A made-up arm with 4 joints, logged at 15 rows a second.
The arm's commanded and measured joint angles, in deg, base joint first. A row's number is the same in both.
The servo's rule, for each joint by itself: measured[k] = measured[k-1] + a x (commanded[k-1-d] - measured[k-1]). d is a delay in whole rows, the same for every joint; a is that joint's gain. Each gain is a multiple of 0.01, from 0.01 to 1. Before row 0 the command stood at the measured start. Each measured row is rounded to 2 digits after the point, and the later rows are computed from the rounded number. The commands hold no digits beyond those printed.
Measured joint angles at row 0:
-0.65, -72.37, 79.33, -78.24
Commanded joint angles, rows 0 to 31:
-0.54, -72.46, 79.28, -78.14
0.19, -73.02, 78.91, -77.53
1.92, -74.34, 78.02, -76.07
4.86, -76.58, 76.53, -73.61
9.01, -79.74, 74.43, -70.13
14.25, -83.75, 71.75, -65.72
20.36, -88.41, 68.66, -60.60
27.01, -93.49, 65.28, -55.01
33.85, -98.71, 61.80, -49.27
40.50, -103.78, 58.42, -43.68
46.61, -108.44, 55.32, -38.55
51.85, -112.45, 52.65, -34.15
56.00, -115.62, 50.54, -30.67
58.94, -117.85, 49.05, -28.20
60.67, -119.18, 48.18, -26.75
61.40, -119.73, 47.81, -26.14
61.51, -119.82, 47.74, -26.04
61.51, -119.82, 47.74, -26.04
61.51, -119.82, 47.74, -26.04
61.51, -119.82, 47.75, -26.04
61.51, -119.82, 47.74, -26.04
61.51, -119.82, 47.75, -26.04
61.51, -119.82, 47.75, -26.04
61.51, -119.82, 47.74, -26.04
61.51, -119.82, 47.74, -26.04
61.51, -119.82, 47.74, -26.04
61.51, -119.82, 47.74, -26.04
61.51, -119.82, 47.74, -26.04
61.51, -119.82, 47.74, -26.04
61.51, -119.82, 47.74, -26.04
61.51, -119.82, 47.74, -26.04
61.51, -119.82, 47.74, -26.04
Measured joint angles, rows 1 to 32:
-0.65, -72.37, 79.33, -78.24
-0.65, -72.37, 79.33, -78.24
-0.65, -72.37, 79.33, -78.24
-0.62, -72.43, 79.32, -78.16
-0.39, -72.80, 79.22, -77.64
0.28, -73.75, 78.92, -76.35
1.61, -75.50, 78.32, -74.10
3.76, -78.13, 77.35, -70.84
6.80, -81.61, 75.95, -66.64
10.73, -85.83, 74.13, -61.69
15.45, -90.58, 71.92, -56.21
20.79, -95.62, 69.39, -50.52
26.51, -100.68, 66.65, -44.91
32.34, -105.49, 63.82, -39.69
38.00, -109.81, 61.03, -35.15
43.22, -113.41, 58.41, -31.48
47.78, -116.16, 56.07, -28.79
51.52, -118.03, 54.10, -27.12
54.39, -119.08, 52.53, -26.32
56.45, -119.54, 51.33, -26.09
57.92, -119.71, 50.43, -26.05
58.96, -119.78, 49.76, -26.04
59.70, -119.80, 49.26, -26.04
60.22, -119.81, 48.88, -26.04
60.59, -119.82, 48.60, -26.04
60.86, -119.82, 48.39, -26.04
61.05, -119.82, 48.23, -26.04
61.18, -119.82, 48.11, -26.04
61.28, -119.82, 48.02, -26.04
61.35, -119.82, 47.95, -26.04
61.40, -119.82, 47.90, -26.04
61.43, -119.82, 47.86, -26.04
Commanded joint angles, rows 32 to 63:
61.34, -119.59, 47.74, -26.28
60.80, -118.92, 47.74, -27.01
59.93, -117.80, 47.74, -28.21
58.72, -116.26, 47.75, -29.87
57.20, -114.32, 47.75, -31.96
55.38, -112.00, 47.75, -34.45
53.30, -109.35, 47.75, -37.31
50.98, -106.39, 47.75, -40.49
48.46, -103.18, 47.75, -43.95
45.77, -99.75, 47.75, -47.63
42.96, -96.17, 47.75, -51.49
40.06, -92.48, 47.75, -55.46
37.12, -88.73, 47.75, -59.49
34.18, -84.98, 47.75, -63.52
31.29, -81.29, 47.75, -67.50
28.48, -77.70, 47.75, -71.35
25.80, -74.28, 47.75, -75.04
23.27, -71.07, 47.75, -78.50
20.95, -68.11, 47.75, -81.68
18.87, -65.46, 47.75, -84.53
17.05, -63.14, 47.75, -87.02
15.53, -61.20, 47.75, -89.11
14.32, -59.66, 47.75, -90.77
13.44, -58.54, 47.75, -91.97
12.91, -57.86, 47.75, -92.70
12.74, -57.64, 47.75, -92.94
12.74, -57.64, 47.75, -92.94
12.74, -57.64, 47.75, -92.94
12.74, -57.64, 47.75, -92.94
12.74, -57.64, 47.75, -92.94
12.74, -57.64, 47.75, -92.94
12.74, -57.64, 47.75, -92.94
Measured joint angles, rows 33 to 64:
61.45, -119.82, 47.83, -26.04
61.47, -119.82, 47.81, -26.04
61.48, -119.82, 47.79, -26.04
61.44, -119.68, 47.78, -26.24
61.25, -119.21, 47.77, -26.87
60.87, -118.34, 47.76, -27.97
60.25, -117.05, 47.76, -29.53
59.37, -115.36, 47.76, -31.52
58.21, -113.28, 47.76, -33.92
56.79, -110.84, 47.76, -36.70
55.11, -108.08, 47.76, -39.81
53.18, -105.04, 47.76, -43.20
51.03, -101.76, 47.76, -46.83
48.69, -98.29, 47.76, -50.65
46.19, -94.69, 47.76, -54.59
43.56, -90.99, 47.76, -58.61
40.84, -87.26, 47.76, -62.64
38.07, -83.56, 47.76, -66.63
35.29, -79.93, 47.76, -70.50
32.54, -76.43, 47.76, -74.22
29.85, -73.11, 47.76, -77.73
27.27, -70.01, 47.76, -80.97
24.83, -67.19, 47.76, -83.89
22.57, -64.68, 47.76, -86.46
20.53, -62.52, 47.76, -88.63
18.73, -60.75, 47.76, -90.38
17.20, -59.38, 47.76, -91.68
15.96, -58.44, 47.76, -92.52
15.03, -57.94, 47.76, -92.86
14.37, -57.75, 47.76, -92.93
13.90, -57.68, 47.76, -92.94
13.56, -57.66, 47.76, -92.94

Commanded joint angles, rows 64 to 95:
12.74, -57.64, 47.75, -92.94
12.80, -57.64, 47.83, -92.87
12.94, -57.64, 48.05, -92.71
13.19, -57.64, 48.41, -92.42
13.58, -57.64, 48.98, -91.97
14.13, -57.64, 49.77, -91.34
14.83, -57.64, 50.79, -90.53
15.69, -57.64, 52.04, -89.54
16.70, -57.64, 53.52, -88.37
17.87, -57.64, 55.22, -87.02
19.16, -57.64, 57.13, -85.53
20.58, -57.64, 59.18, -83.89
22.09, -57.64, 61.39, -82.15
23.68, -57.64, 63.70, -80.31
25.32, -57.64, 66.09, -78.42
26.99, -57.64, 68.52, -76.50
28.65, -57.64, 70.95, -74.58
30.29, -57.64, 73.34, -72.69
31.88, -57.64, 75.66, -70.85
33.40, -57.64, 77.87, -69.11
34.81, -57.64, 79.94, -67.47
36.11, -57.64, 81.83, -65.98
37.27, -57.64, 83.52, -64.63
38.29, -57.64, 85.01, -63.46
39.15, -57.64, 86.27, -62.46
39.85, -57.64, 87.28, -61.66
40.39, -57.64, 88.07, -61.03
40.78, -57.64, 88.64, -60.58
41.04, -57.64, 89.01, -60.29
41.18, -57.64, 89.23, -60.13
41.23, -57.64, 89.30, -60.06
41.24, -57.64, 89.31, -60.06
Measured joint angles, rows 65 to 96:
13.32, -57.65, 47.76, -92.94
13.15, -57.64, 47.76, -92.94
13.03, -57.64, 47.76, -92.94
12.95, -57.64, 47.76, -92.94
12.91, -57.64, 47.78, -92.88
12.92, -57.64, 47.85, -92.74
13.00, -57.64, 47.99, -92.48
13.17, -57.64, 48.24, -92.06
13.45, -57.64, 48.62, -91.47
13.85, -57.64, 49.16, -90.70
14.38, -57.64, 49.88, -89.75
15.05, -57.64, 50.79, -88.62
15.87, -57.64, 51.90, -87.31
16.82, -57.64, 53.21, -85.85
17.91, -57.64, 54.70, -84.24
19.12, -57.64, 56.37, -82.53
20.44, -57.64, 58.20, -80.71
21.86, -57.64, 60.17, -78.83
23.35, -57.64, 62.26, -76.92
24.89, -57.64, 64.43, -75.00
26.46, -57.64, 66.66, -73.11
28.03, -57.64, 68.91, -71.26
29.59, -57.64, 71.15, -69.50
31.10, -57.64, 73.35, -67.84
32.55, -57.64, 75.47, -66.31
33.92, -57.64, 77.48, -64.93
35.19, -57.64, 79.36, -63.72
36.34, -57.64, 81.09, -62.69
37.36, -57.64, 82.64, -61.85
38.24, -57.64, 84.00, -61.18
38.98, -57.64, 85.16, -60.69
39.58, -57.64, 86.12, -60.36

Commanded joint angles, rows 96 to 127:
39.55, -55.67, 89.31, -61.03
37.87, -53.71, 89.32, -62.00
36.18, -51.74, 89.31, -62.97
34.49, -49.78, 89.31, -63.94
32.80, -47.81, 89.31, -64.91
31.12, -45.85, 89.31, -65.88
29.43, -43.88, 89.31, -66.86
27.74, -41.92, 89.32, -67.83
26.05, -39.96, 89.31, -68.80
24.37, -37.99, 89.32, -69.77
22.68, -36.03, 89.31, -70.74
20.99, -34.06, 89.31, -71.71
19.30, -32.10, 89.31, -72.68
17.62, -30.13, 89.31, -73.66
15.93, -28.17, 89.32, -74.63
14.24, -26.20, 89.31, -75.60
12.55, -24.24, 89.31, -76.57
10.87, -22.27, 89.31, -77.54
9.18, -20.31, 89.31, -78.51
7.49, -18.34, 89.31, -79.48
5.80, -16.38, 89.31, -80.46
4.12, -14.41, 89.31, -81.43
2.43, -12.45, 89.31, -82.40
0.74, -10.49, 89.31, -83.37
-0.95, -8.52, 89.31, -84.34
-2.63, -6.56, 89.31, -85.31
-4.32, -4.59, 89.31, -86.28
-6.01, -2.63, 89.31, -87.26
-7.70, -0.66, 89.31, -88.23
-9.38, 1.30, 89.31, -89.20
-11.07, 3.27, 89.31, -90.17
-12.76, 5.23, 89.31, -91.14
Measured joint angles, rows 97 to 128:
40.04, -57.64, 86.90, -60.17
40.39, -57.64, 87.50, -60.08
40.64, -57.64, 87.95, -60.06
40.32, -56.42, 88.29, -60.86
39.61, -54.74, 88.55, -61.79
38.62, -52.88, 88.74, -62.76
37.42, -50.96, 88.88, -63.73
36.08, -49.01, 88.99, -64.70
34.64, -47.05, 89.07, -65.67
33.13, -45.08, 89.13, -66.65
31.57, -43.12, 89.18, -67.62
29.97, -41.16, 89.21, -68.59
28.35, -39.19, 89.24, -69.56
26.71, -37.23, 89.26, -70.53
25.05, -35.26, 89.27, -71.50
23.38, -33.30, 89.28, -72.47
21.71, -31.33, 89.29, -73.45
20.03, -29.37, 89.30, -74.42
18.35, -27.40, 89.30, -75.39
16.67, -25.44, 89.30, -76.36
14.99, -23.47, 89.30, -77.33
13.31, -21.51, 89.30, -78.30
11.62, -19.54, 89.30, -79.27
9.93, -17.58, 89.30, -80.25
8.25, -15.61, 89.30, -81.22
6.56, -13.65, 89.30, -82.19
4.87, -11.69, 89.30, -83.16
3.18, -9.72, 89.30, -84.13
1.50, -7.76, 89.30, -85.10
-0.19, -5.79, 89.30, -86.07
-1.88, -3.83, 89.30, -87.05
-3.57, -1.86, 89.30, -88.02

